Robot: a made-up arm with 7 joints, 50 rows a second.
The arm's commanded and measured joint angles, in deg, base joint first. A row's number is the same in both.
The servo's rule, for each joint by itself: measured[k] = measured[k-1] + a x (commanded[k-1-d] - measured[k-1]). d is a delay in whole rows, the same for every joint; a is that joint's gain. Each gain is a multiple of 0.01, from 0.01 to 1. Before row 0 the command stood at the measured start. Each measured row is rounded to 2 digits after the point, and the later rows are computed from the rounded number. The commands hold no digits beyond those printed.
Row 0, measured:
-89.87 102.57 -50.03 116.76 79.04 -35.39 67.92
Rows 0 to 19, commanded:
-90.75 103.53 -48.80 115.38 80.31 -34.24 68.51
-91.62 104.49 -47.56 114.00 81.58 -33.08 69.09
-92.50 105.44 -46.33 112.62 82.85 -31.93 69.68
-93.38 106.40 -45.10 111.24 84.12 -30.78 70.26
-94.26 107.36 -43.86 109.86 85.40 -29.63 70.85
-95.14 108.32 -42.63 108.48 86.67 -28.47 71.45
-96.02 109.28 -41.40 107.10 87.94 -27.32 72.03
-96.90 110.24 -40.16 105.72 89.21 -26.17 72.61
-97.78 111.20 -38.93 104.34 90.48 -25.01 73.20
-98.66 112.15 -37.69 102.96 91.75 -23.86 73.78
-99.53 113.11 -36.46 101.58 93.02 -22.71 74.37
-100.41 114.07 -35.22 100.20 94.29 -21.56 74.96
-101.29 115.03 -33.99 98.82 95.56 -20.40 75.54
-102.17 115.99 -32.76 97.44 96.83 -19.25 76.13
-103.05 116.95 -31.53 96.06 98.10 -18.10 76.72
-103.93 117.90 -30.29 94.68 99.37 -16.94 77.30
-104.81 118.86 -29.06 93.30 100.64 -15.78 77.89
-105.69 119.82 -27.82 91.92 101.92 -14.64 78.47
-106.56 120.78 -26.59 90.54 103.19 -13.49 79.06
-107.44 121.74 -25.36 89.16 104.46 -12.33 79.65
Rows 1 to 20, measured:
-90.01 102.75 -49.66 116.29 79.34 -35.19 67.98
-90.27 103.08 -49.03 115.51 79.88 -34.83 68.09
-90.63 103.53 -48.22 114.53 80.59 -34.34 68.25
-91.07 104.08 -47.28 113.41 81.44 -33.73 68.45
-91.58 104.70 -46.25 112.20 82.39 -33.03 68.69
-92.15 105.39 -45.16 110.94 83.42 -32.25 68.97
-92.77 106.13 -44.03 109.63 84.50 -31.41 69.28
-93.43 106.91 -42.87 108.30 85.63 -30.52 69.61
-94.13 107.73 -41.69 106.95 86.79 -29.58 69.97
-94.85 108.57 -40.49 105.59 87.98 -28.61 70.35
-95.60 109.43 -39.28 104.23 89.19 -27.61 70.75
-96.37 110.31 -38.06 102.86 90.41 -26.58 71.17
-97.16 111.21 -36.84 101.49 91.65 -25.53 71.61
-97.96 112.12 -35.62 100.11 92.89 -24.46 72.06
-98.77 113.04 -34.39 98.73 94.14 -23.38 72.53
-99.60 113.96 -33.16 97.35 95.40 -22.29 73.01
-100.43 114.89 -31.93 95.97 96.66 -21.18 73.50
-101.27 115.83 -30.70 94.59 97.92 -20.07 74.00
-102.12 116.77 -29.47 93.21 99.18 -18.95 74.51
-102.97 117.71 -28.24 91.83 100.45 -17.82 75.02
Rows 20 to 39, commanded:
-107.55 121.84 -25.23 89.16 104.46 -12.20 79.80
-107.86 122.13 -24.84 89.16 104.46 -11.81 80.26
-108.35 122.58 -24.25 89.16 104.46 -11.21 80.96
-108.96 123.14 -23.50 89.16 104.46 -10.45 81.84
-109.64 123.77 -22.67 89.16 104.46 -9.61 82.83
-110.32 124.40 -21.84 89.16 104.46 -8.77 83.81
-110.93 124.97 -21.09 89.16 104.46 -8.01 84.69
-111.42 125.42 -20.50 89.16 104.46 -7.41 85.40
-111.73 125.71 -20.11 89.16 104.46 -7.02 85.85
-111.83 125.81 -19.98 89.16 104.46 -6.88 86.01
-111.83 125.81 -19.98 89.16 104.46 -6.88 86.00
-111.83 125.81 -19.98 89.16 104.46 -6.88 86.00
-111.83 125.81 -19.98 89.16 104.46 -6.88 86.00
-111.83 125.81 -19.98 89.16 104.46 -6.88 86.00
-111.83 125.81 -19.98 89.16 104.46 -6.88 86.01
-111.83 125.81 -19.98 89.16 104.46 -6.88 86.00
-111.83 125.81 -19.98 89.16 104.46 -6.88 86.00
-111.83 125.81 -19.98 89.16 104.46 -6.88 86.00
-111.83 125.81 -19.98 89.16 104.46 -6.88 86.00
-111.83 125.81 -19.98 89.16 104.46 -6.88 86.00
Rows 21 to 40, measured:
-103.70 118.49 -27.34 90.92 101.41 -16.86 75.50
-104.37 119.18 -26.59 90.32 102.14 -16.00 75.98
-105.01 119.83 -25.89 89.93 102.70 -15.19 76.48
-105.64 120.46 -25.17 89.67 103.12 -14.38 77.02
-106.28 121.09 -24.42 89.50 103.44 -13.57 77.60
-106.93 121.72 -23.65 89.38 103.68 -12.75 78.22
-107.57 122.34 -22.88 89.31 103.87 -11.94 78.87
-108.19 122.93 -22.17 89.26 104.01 -11.17 79.52
-108.76 123.46 -21.55 89.23 104.12 -10.46 80.15
-109.25 123.91 -21.08 89.21 104.20 -9.85 80.74
-109.66 124.27 -20.75 89.19 104.26 -9.35 81.27
-110.01 124.56 -20.52 89.18 104.31 -8.93 81.74
-110.30 124.80 -20.36 89.17 104.35 -8.58 82.17
-110.54 124.99 -20.25 89.17 104.38 -8.29 82.55
-110.75 125.15 -20.17 89.17 104.40 -8.05 82.90
-110.92 125.28 -20.11 89.17 104.41 -7.85 83.21
-111.07 125.38 -20.07 89.17 104.42 -7.69 83.49
-111.19 125.46 -20.04 89.17 104.43 -7.55 83.74
-111.29 125.53 -20.02 89.17 104.44 -7.44 83.97
-111.38 125.58 -20.01 89.17 104.44 -7.34 84.17

